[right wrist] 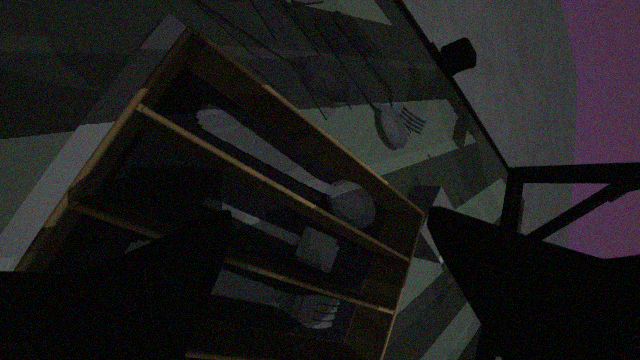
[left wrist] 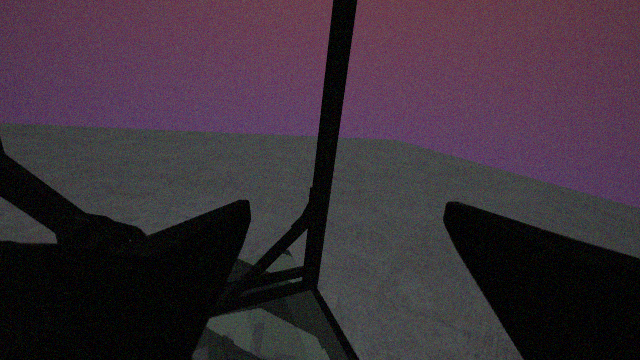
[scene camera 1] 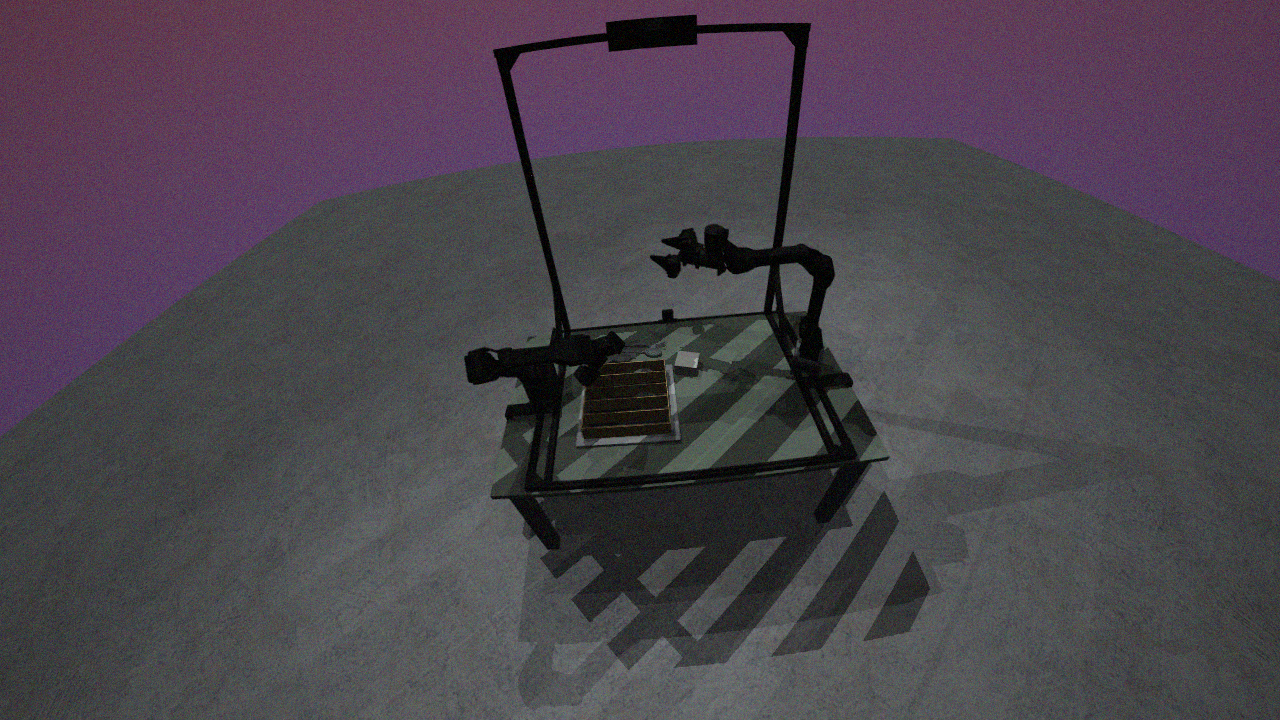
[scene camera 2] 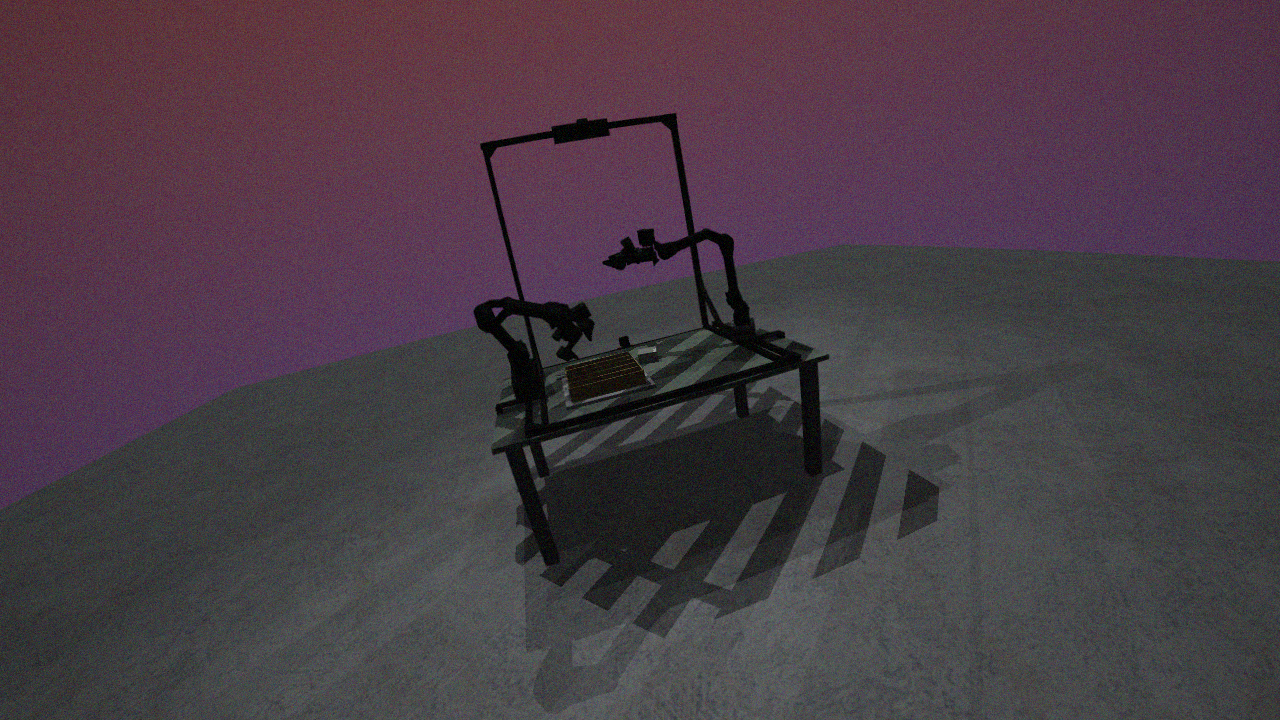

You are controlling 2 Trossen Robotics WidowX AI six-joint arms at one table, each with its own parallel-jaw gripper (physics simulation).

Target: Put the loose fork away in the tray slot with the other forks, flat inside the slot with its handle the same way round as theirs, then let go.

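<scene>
The loose fork's tines [right wrist: 414, 121] show beside a spoon, outside the tray, at the upper right of the right wrist view; its handle is hard to make out among thin dark lines. The wooden tray [scene camera 1: 626, 430] [right wrist: 300, 130] has parallel slots. Forks [right wrist: 317, 311] lie in its third slot from the top of the right wrist view, tines toward the right, handles toward the left. My right gripper [scene camera 1: 603, 359] [scene camera 2: 578, 346] [right wrist: 331, 217] is open and empty above the tray's back left part. My left gripper [scene camera 1: 657, 251] [scene camera 2: 608, 262] [left wrist: 346, 210] is open and empty, high above the table's back.
Outside the tray lies a spoon [right wrist: 392, 131]. A large spoon [right wrist: 350, 204] and a square-headed utensil [right wrist: 318, 248] fill two slots. A small pale block [scene camera 1: 687, 360] stands right of the tray's back. A dark frame post [scene camera 1: 535, 197] [left wrist: 327, 150] rises at the table's back.
</scene>
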